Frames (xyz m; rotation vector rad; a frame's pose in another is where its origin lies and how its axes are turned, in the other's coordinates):
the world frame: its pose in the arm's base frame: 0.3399 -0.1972 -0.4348 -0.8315 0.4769 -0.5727
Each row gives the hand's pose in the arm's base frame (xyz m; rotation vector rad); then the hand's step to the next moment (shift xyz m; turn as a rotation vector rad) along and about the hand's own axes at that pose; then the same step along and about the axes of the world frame.
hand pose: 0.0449 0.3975 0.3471 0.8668 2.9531 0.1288
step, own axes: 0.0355 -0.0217 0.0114 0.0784 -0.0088 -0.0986
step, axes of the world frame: -0.0290 0.0011 -0.0319 -0.0935 -0.0814 0.0241
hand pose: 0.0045 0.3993 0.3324 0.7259 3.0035 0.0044
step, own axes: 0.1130 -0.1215 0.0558 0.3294 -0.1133 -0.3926
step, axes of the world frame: -0.0676 -0.0241 -0.1597 -0.3706 -0.3704 0.0305
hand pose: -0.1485 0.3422 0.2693 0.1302 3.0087 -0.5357
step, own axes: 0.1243 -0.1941 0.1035 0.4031 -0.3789 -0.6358
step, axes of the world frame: 0.0391 -0.1175 -0.2202 -0.4083 -0.7351 0.0570
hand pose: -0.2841 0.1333 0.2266 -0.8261 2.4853 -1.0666
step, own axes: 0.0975 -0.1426 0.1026 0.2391 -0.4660 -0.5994
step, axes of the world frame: 0.1417 -0.1226 -0.0726 -0.3025 -0.7054 0.2110
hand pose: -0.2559 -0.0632 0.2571 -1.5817 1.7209 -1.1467
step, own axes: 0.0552 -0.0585 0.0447 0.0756 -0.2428 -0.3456
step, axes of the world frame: 0.0767 -0.0455 0.0228 -0.2090 -0.3501 0.1337
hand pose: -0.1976 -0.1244 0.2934 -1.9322 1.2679 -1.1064
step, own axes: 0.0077 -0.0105 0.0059 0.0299 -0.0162 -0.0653
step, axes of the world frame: 0.0091 -0.0047 0.0100 -0.0273 -0.0681 -0.0059
